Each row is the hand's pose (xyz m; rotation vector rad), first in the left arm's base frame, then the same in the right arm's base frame.
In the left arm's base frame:
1: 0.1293 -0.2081 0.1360 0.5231 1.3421 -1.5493
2: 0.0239 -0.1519 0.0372 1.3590 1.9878 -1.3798
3: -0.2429 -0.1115 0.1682 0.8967 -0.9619 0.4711
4: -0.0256 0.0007 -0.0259 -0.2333 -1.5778 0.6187
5: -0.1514 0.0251 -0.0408 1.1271 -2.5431 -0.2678
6: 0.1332 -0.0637 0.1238 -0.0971 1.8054 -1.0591
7: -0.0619 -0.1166 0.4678 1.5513 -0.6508 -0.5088
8: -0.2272 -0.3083 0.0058 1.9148 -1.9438 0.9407
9: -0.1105 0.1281 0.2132 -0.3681 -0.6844 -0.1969
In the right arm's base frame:
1: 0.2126 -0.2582 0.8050 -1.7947 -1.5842 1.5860
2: 0.2624 -0.1120 0.8181 -2.0189 -1.0840 0.5647
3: 0.1673 0.0171 1.0716 0.8170 -1.3960 -1.1430
4: 0.4029 -0.0277 0.8717 -0.4662 -1.1106 -0.9768
5: 0.3892 0.0810 0.9398 0.5396 2.5619 1.6533
6: 0.3454 -0.2477 0.8622 1.6956 2.2796 -0.9565
7: 0.1174 -0.3108 1.1835 1.6373 -1.4034 -2.0283
8: 0.0548 0.0975 0.8565 0.4674 -2.9298 -0.4141
9: 0.4055 -0.1044 1.1451 0.0475 -0.0871 -1.5989

